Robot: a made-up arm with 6 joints. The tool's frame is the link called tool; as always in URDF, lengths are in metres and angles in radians.
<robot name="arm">
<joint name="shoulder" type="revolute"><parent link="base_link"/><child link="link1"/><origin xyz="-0.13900 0.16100 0.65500" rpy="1.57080 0.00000 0.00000"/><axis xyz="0 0 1"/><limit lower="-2.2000" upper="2.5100" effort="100" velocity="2.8"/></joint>
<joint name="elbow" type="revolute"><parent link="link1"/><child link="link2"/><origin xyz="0.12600 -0.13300 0.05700" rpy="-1.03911 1.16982 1.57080"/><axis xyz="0 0 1"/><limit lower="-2.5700" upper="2.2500" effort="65" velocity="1.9"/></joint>
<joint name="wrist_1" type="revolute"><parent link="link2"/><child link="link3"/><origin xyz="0.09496 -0.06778 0.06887" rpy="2.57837 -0.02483 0.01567"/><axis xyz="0 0 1"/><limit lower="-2.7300" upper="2.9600" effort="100" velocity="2.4"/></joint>
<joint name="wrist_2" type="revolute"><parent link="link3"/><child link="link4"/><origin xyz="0.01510 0.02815 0.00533" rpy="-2.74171 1.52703 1.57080"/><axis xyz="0 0 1"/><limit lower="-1.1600" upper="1.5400" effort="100" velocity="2.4"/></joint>
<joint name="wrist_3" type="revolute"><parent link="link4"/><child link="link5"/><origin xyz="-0.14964 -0.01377 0.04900" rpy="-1.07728 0.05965 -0.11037"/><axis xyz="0 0 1"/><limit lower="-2.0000" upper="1.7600" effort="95" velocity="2.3"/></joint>
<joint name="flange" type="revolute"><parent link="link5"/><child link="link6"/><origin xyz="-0.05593 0.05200 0.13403" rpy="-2.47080 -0.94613 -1.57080"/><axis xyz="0 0 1"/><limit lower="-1.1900" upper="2.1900" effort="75" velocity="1.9"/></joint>
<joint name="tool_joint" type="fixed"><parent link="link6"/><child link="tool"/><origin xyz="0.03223 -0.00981 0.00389" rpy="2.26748 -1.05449 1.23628"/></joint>
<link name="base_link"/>
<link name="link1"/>
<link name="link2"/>
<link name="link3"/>
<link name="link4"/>
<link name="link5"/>
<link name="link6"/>
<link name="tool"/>
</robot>
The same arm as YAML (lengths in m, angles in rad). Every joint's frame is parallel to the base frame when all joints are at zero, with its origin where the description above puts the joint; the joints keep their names.
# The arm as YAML. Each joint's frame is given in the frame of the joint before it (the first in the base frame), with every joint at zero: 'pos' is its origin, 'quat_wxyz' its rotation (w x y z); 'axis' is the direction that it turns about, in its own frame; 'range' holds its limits. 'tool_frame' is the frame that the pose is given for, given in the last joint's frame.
length_unit: m
angle_unit: rad
joints:
  - joint: shoulder
    pos: [-0.139, 0.161, 0.655]
    quat_wxyz: [1.0, 0.0, 0.0, 0.0]
    axis: "-y"
    range: [-2.2, 2.51]
  - joint: elbow
    pos: [0.126, -0.057, -0.133]
    quat_wxyz: [1.0, 0.0, 0.0, 0.0]
    axis: [-0.861952, -0.197889, 0.466774]
    range: [-2.57, 2.25]
  - joint: wrist_1
    pos: [-0.025, 0.051, 0.123]
    quat_wxyz: [1.0, 0.0, 0.0, 0.0]
    axis: [0.999078, 0.0148, 0.040299]
    range: [-2.73, 2.96]
  - joint: wrist_2
    pos: [0.004, 0.003, 0.032]
    quat_wxyz: [1.0, 0.0, 0.0, 0.0]
    axis: "-z"
    range: [-1.16, 1.54]
  - joint: wrist_3
    pos: [0.15, -0.009, -0.049]
    quat_wxyz: [1.0, 0.0, 0.0, 0.0]
    axis: [-0.152795, 0.867774, -0.472886]
    range: [-2.0, 1.76]
  - joint: flange
    pos: [0.034, 0.149, -0.021]
    quat_wxyz: [1.0, 0.0, 0.0, 0.0]
    axis: [-0.534595, -0.788192, -0.304897]
    range: [-1.19, 2.19]
tool_frame:
  pos: [-0.014, 0.015, -0.027]
  quat_wxyz: [0.292077, -0.606728, 0.731285, 0.108602]

